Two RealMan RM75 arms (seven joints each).
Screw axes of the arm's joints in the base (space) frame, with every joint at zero. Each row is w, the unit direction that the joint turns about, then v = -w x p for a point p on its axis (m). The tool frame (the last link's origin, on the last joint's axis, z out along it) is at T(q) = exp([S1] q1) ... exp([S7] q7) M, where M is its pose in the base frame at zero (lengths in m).
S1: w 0 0 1 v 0 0 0
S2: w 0 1 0 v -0.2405 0 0
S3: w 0 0 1 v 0 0 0
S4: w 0 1 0 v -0.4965 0 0
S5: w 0 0 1 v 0 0 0
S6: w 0 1 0 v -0.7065 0 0
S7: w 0 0 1 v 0 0 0
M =
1 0 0 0
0 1 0 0
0 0 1 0.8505
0 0 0 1
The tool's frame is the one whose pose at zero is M.
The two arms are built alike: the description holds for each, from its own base.
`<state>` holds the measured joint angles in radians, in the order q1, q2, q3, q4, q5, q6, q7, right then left.
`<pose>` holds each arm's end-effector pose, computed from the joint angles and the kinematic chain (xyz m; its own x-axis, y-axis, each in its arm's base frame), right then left.
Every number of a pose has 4 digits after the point.
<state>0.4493 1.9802 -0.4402 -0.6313 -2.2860 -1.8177 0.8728 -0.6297 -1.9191 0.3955 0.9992 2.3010 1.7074 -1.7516</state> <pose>0.3193 0.2737 0.0440 0.9321 -0.0223 -0.3616 -0.1135 -0.9658 -0.2331 -0.2675 0.3680 0.1464 0.8079 0.4375 0.3948 0.5756 -0.7295 -0.3694</pose>
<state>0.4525 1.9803 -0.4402 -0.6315 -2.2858 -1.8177 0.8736 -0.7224 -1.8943 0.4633 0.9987 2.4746 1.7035 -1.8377</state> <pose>0.3184 0.2747 0.0440 0.9320 -0.0199 -0.3618 -0.1111 -0.9661 -0.2330 -0.2529 0.3876 0.1435 0.8273 0.5149 0.2247 0.5610 -0.7353 -0.3802</pose>
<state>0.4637 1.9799 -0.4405 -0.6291 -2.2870 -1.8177 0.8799 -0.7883 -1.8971 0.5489 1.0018 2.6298 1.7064 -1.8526</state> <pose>0.3155 0.2780 0.0436 0.9314 -0.0173 -0.3637 -0.1072 -0.9676 -0.2284 -0.2424 0.3976 0.1330 0.8487 0.5282 0.0257 0.4938 -0.7742 -0.3960</pose>
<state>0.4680 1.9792 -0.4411 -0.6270 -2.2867 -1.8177 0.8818 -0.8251 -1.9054 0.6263 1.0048 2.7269 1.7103 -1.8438</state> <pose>0.3144 0.2792 0.0435 0.9309 -0.0161 -0.3649 -0.1055 -0.9683 -0.2266 -0.2356 0.4018 0.1241 0.8540 0.5044 -0.1277 0.4224 -0.8154 -0.3958</pose>
